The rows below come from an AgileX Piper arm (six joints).
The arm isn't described. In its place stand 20 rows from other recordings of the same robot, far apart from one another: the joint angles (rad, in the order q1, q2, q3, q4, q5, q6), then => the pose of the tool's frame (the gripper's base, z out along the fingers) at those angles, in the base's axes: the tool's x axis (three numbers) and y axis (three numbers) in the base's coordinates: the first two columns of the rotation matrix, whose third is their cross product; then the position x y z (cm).
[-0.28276, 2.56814, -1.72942, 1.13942, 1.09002, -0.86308] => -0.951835 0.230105 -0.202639 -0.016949 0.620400 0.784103 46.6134 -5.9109 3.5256
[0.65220, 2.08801, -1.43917, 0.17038, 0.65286, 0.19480] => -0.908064 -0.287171 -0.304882 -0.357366 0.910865 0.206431 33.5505 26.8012 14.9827
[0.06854, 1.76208, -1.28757, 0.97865, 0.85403, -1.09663] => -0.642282 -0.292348 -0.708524 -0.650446 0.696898 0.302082 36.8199 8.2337 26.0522
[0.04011, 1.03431, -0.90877, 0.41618, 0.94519, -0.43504] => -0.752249 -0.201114 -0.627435 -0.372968 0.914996 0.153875 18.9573 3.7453 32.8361
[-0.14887, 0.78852, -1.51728, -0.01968, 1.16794, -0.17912] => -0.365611 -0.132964 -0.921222 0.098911 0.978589 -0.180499 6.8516 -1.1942 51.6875
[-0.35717, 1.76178, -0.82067, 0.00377, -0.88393, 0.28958] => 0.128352 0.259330 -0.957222 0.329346 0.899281 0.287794 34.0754 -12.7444 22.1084
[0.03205, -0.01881, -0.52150, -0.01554, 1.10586, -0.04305] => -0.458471 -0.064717 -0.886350 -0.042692 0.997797 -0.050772 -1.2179 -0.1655 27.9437
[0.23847, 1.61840, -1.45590, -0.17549, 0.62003, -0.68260] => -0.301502 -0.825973 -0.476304 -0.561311 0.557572 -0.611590 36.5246 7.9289 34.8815
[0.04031, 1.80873, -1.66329, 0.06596, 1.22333, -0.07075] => -0.953577 -0.086648 -0.288415 -0.104048 0.993530 0.045526 38.1122 2.1015 30.8662
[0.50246, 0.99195, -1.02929, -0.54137, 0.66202, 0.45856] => -0.395688 -0.200433 -0.896246 -0.202370 0.970936 -0.127791 19.0115 7.1577 39.4833
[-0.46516, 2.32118, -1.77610, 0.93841, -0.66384, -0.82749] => -0.027162 0.007780 -0.999601 0.833149 0.552745 -0.018337 45.7334 -28.0135 21.0144
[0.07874, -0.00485, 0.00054, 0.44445, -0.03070, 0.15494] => 0.060932 0.570499 -0.819035 -0.121040 0.818727 0.561280 5.5374 0.3164 21.5877
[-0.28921, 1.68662, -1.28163, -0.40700, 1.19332, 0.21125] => -0.937306 0.330954 -0.109212 0.347608 0.865291 -0.361165 30.0654 -12.4398 25.7306
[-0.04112, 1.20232, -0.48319, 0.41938, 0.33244, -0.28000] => -0.804143 0.150687 -0.575020 0.057898 0.982592 0.176526 20.3329 0.3737 19.7279
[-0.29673, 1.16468, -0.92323, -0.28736, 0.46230, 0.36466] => -0.495698 0.261380 -0.828229 0.444794 0.895483 0.016394 23.5295 -8.3972 32.9912
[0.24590, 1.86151, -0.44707, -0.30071, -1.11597, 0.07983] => -0.193446 -0.103752 -0.975610 -0.497473 0.867456 0.006390 27.0693 9.2903 12.4469
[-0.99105, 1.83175, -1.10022, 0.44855, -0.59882, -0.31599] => 0.008100 0.097982 -0.995155 0.945886 0.322097 0.039412 20.6929 -35.6621 24.4642
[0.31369, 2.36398, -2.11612, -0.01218, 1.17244, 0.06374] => -0.940891 -0.243223 -0.235727 -0.250979 0.967988 0.002998 47.6673 15.3559 18.6764
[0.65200, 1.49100, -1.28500, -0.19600, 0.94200, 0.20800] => -0.736415 -0.448332 -0.506647 -0.471599 0.877136 -0.090706 25.6826 17.8020 32.1672
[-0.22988, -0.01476, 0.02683, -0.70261, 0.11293, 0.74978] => 0.004103 0.050560 -0.998713 0.298329 0.953180 0.049481 5.3215 -1.9259 19.7171
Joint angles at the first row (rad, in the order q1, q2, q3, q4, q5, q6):
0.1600, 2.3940, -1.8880, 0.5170, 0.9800, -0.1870
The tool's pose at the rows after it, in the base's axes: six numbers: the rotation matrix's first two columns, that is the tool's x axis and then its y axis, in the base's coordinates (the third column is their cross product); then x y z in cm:
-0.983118 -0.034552 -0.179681 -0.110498 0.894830 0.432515 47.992 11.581 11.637
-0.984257 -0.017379 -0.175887 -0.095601 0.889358 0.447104 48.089 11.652 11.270
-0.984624 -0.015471 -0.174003 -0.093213 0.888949 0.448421 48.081 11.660 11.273
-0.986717 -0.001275 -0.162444 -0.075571 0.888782 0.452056 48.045 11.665 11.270
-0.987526 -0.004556 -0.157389 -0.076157 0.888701 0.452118 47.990 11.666 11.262
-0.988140 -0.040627 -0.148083 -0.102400 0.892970 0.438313 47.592 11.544 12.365
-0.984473 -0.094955 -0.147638 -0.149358 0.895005 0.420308 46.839 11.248 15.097
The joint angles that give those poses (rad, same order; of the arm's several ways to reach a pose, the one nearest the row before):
0.1600, 2.4110, -1.8880, 0.5300, 0.9670, -0.1860
0.1590, 2.4200, -1.8880, 0.5500, 0.9580, -0.1850
0.1590, 2.4200, -1.8880, 0.5510, 0.9590, -0.1830
0.1590, 2.4200, -1.8880, 0.5510, 0.9630, -0.1650
0.1590, 2.4200, -1.8880, 0.5500, 0.9690, -0.1650
0.1590, 2.3950, -1.8880, 0.5240, 1.0130, -0.1680
0.1570, 2.3350, -1.8880, 0.4890, 1.0880, -0.1760

